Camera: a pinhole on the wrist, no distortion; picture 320 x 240 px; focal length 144.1 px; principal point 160.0 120.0 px. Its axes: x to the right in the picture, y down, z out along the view. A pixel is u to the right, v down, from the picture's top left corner.
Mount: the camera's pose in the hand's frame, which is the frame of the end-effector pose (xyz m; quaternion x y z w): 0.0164 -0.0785 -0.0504 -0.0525 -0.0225 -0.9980 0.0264
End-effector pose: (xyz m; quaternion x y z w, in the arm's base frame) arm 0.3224 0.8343 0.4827 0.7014 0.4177 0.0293 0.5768
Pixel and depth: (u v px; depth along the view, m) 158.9 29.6 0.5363
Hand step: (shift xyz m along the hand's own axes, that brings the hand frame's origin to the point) 0.0575 0.2829 0.4678
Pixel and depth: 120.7 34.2 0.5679
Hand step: 0.2104 0.2937 0.4831
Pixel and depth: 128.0 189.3 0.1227
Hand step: 0.0594 -0.1301 0.0711
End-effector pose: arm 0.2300 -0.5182 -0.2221 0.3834 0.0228 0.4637 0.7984
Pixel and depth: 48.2 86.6 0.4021
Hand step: 0.3627 0.0494 0.3121
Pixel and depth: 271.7 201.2 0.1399
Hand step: -0.0725 -0.1559 0.1034
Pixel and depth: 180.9 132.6 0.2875
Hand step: 0.0062 -0.0920 0.2407
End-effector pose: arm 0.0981 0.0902 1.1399 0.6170 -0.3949 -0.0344 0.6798
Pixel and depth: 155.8 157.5 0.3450
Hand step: 0.0671 -0.1511 0.2951
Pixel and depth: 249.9 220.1 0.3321
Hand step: -0.1422 -0.3032 0.3112
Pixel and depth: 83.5 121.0 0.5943
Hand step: 0.3915 -0.0384 0.5068
